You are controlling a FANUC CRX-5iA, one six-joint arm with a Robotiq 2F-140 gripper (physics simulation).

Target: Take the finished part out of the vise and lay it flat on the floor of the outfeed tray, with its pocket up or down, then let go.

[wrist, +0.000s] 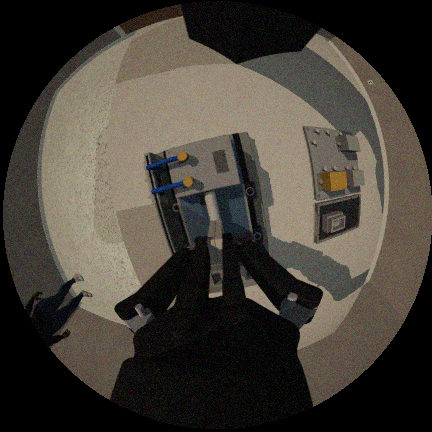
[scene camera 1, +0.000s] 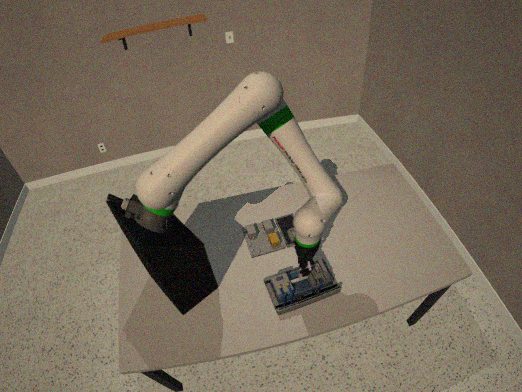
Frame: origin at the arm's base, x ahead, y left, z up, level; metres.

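Seen in the pictures: gripper, between the fingertips: (wrist: 216, 229) (scene camera 1: 302, 277); arm's base, origin of its link: (scene camera 1: 152, 221).
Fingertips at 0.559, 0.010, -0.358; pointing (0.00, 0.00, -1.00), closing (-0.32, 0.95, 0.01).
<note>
Offsets run from my fingertips to a thing's top centre, as dx, dy, dz. "spot": to the spot under its first point.
My gripper (scene camera 1: 305, 270) (wrist: 216, 229) is shut and empty, over the end of the grey machine box {+0.003, -0.004, +0.013} (scene camera 1: 273, 290) (wrist: 202, 175) with the blue interior. Its pale finger pads stand close together in the wrist view. The vise and any part in it are hidden behind the fingers, so I cannot tell how that part sits. The dark outfeed tray {spot: -0.085, +0.369, -0.079} (scene camera 1: 285, 222) (wrist: 352, 211) lies on the table on the robot's side of the machine box. A grey block {-0.044, +0.280, -0.045} (wrist: 334, 222) with a rectangular recess facing up lies in the tray.
A grey pegged board (scene camera 1: 260, 247) (wrist: 316, 155) adjoins the tray and holds an orange block {-0.138, +0.242, -0.042} (scene camera 1: 274, 239) (wrist: 334, 181) and grey blocks. Two blue rods with orange ends (wrist: 182, 157) (wrist: 188, 182) stick up at the machine box. A white cylinder {spot: -0.032, -0.014, +0.000} (wrist: 211, 206) lies across the blue interior.
</note>
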